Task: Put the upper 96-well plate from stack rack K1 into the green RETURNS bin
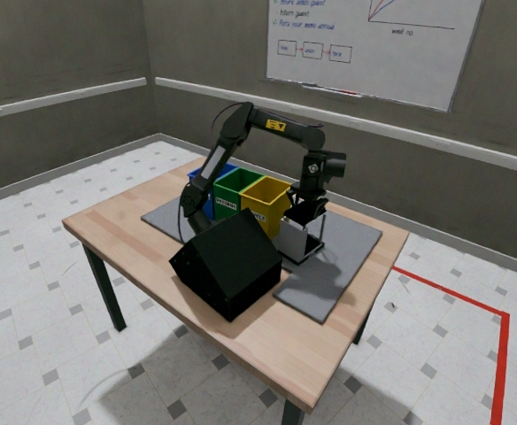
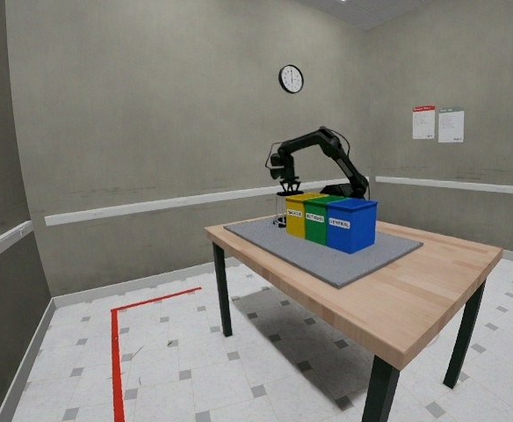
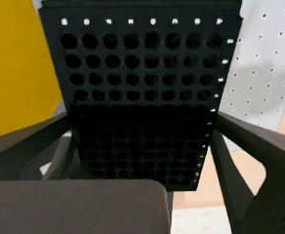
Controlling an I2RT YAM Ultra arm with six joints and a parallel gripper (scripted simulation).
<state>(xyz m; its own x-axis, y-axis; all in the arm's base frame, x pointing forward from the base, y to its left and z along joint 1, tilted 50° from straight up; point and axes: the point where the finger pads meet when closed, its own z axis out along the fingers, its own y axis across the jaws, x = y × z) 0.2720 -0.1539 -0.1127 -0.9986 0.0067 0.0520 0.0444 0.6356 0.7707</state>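
Right now my hand is 31 cm to the right of the green returns bin and 8 cm above it. The rest, counted from my hand: black 96-well plate: right at my hand; blue bin: 44 cm to the left, 8 cm below, 2 cm behind; yellow bin: 18 cm to the left, 8 cm below, 2 cm ahead.
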